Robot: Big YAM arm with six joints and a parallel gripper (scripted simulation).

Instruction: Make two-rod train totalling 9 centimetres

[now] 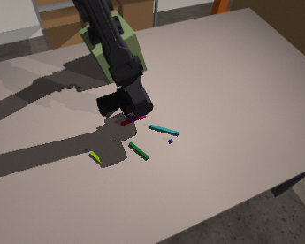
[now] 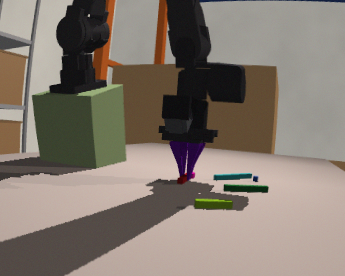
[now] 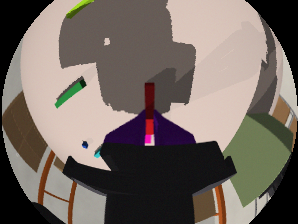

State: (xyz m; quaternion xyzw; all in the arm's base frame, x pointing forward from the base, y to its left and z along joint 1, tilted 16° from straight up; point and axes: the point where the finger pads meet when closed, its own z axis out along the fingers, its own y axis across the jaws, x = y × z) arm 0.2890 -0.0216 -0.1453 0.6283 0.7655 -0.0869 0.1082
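Right now the red rod is 1 cm to the right of my hand. Round my hand: magenta rod: 4 cm to the left; then turquoise rod: 9 cm to the left, 7 cm ahead; then green rod: 12 cm ahead, 1 cm to the right.
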